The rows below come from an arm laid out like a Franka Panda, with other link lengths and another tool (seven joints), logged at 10 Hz.
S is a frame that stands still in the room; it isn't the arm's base.
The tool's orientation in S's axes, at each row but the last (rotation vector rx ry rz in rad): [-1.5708, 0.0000, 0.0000]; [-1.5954, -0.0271, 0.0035]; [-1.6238, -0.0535, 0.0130]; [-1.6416, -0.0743, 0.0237]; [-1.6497, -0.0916, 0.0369]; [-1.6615, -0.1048, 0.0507]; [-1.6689, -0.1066, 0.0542]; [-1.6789, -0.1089, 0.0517]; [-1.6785, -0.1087, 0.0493]
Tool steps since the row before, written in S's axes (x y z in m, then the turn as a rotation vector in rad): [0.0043, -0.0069, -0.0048, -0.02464, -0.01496, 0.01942]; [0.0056, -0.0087, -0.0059, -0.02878, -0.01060, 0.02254]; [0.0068, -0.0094, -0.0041, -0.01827, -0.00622, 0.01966]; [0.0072, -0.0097, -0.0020, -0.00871, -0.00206, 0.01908]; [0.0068, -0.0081, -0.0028, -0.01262, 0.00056, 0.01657]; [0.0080, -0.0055, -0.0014, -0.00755, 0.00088, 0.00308]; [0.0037, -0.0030, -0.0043, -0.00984, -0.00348, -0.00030]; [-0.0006, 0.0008, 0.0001, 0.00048, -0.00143, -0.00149]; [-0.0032, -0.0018, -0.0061, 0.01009, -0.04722, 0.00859]
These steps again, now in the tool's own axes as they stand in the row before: [0.0043, 0.0048, -0.0069, -0.02464, -0.01942, -0.01496]; [0.0053, 0.0062, -0.0087, -0.02865, -0.02271, -0.01060]; [0.0063, 0.0048, -0.0094, -0.01803, -0.01979, -0.00651]; [0.0065, 0.0029, -0.0099, -0.00825, -0.01917, -0.00290]; [0.0060, 0.0037, -0.0084, -0.01201, -0.01703, 0.00021]; [0.0074, 0.0022, -0.0061, -0.00733, -0.00343, 0.00131]; [0.0033, 0.0047, -0.0029, -0.01015, 0.00027, -0.00244]; [-0.0005, -0.0002, 0.0008, 0.00029, 0.00165, -0.00130]; [-0.0036, 0.0061, -0.0008, 0.00555, -0.00305, -0.04863]
